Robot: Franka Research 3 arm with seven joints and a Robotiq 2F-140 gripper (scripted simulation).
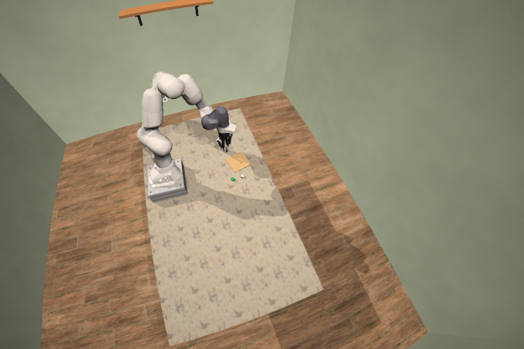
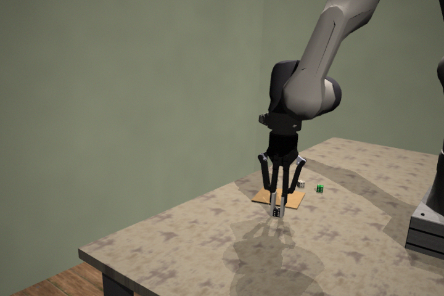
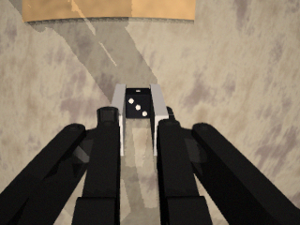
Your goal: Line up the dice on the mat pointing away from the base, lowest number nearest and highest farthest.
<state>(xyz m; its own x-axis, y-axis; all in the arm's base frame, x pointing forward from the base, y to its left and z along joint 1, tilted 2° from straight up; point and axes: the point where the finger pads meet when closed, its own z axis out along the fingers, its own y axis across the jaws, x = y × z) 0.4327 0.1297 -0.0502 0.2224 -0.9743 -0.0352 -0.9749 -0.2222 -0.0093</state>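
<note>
My gripper is now 60 mm short of the tan mat, 130 mm to the left of it and 30 mm above it. Also, from my hand: green die (30 mm behind, 260 mm to the right, 30 mm below); then black die (30 mm below); then white die (40 mm ahead, 270 mm to the right, 30 mm below).
</note>
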